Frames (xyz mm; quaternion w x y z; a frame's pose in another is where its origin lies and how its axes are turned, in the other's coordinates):
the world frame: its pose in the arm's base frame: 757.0 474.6 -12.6 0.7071 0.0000 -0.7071 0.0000
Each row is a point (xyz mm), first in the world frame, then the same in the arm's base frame.
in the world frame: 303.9 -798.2 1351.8
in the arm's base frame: -594.8 -323.6 291.3
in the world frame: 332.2 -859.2 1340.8
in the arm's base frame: -583.8 -384.6 319.6
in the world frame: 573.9 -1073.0 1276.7
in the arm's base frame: -519.7 -598.4 561.3
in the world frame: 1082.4 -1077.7 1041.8
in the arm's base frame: -284.8 -603.1 1069.8
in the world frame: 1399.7 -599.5 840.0
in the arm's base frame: -83.0 -124.9 1387.1
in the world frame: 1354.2 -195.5 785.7
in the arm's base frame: -28.7 279.1 1341.6
